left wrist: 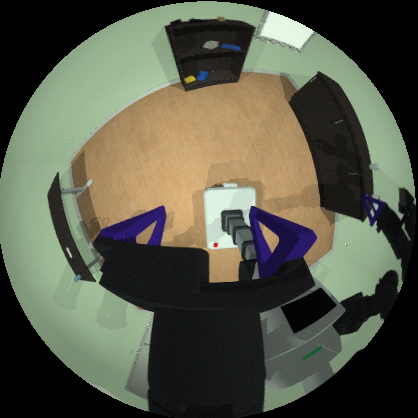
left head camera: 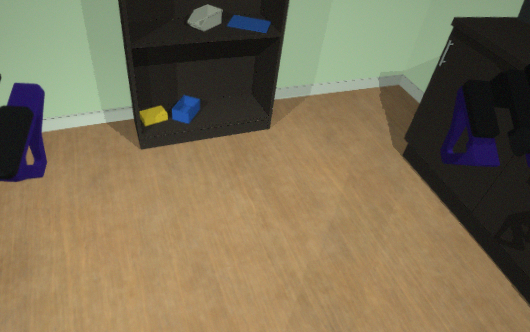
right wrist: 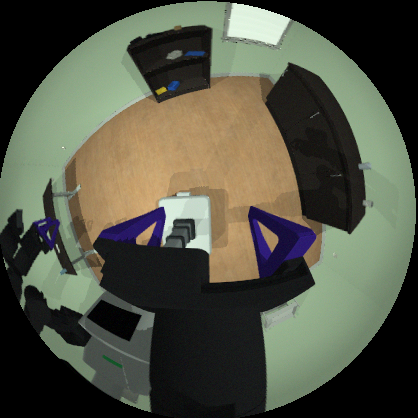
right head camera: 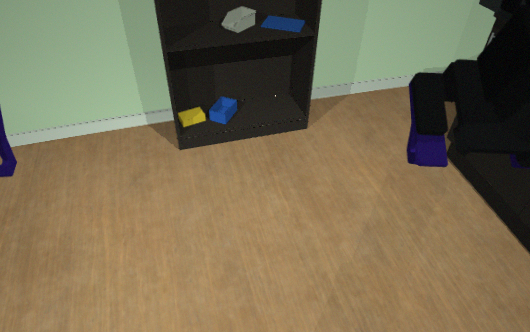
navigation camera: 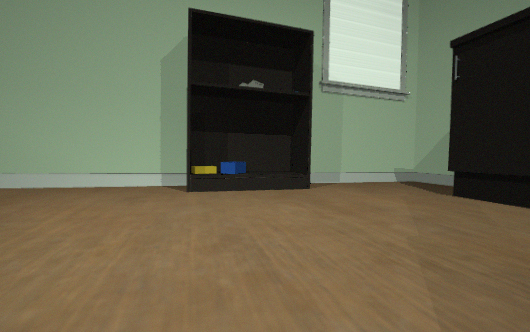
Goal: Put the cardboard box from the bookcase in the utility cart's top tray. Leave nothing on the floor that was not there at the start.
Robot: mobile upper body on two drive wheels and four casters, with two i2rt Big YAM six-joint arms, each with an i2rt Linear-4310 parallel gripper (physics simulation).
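Places are measured from the left arm's base along level axes (x back, y down, z right), in metres.
Pixels of known places: left gripper, fingertip midpoint: (left wrist: 207,210) (right wrist: 54,219); right gripper, fingertip midpoint: (left wrist: 365,197) (left head camera: 486,158) (right wrist: 206,210) (right head camera: 461,158).
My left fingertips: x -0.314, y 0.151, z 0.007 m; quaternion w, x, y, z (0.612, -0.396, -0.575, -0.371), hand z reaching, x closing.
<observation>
Ahead of a thing's pixels: the offset from my left fingertips to its top centre. "spot": to the spot under its first point.
The dark bookcase @(spot: dx -1.539, dy +1.207, dz +0.151 m) (left head camera: 205,132) (right head camera: 245,132) (navigation camera: 250,182) stands against the far wall. A small brown thing, possibly the cardboard box (left wrist: 221,19) (right wrist: 178,28), shows on its top in both wrist views; it is too small to be sure. The utility cart does not show. My left gripper (left wrist: 207,210) is open and empty, over the floor, far from the bookcase; its finger shows at the left edge of the left head camera. My right gripper (right wrist: 206,210) is also open and empty, far from the bookcase.
A grey-white angular container @(spot: dx -1.762, dy +0.601, dz +0.138 m) (left head camera: 205,17) and flat blue thing @(dx -1.740, dy +0.607, dz +0.374 m) (left head camera: 249,23) lie on the middle shelf. A yellow block @(dx -1.596, dy +1.114, dz -0.153 m) (left head camera: 153,115) (navigation camera: 204,170) and blue bin @(dx -1.649, dy +1.084, dz +0.034 m) (left head camera: 186,109) (navigation camera: 233,167) sit on the bottom. A dark cabinet (left wrist: 330,145) (navigation camera: 490,110) stands right, a dark table (left wrist: 70,230) left.
</observation>
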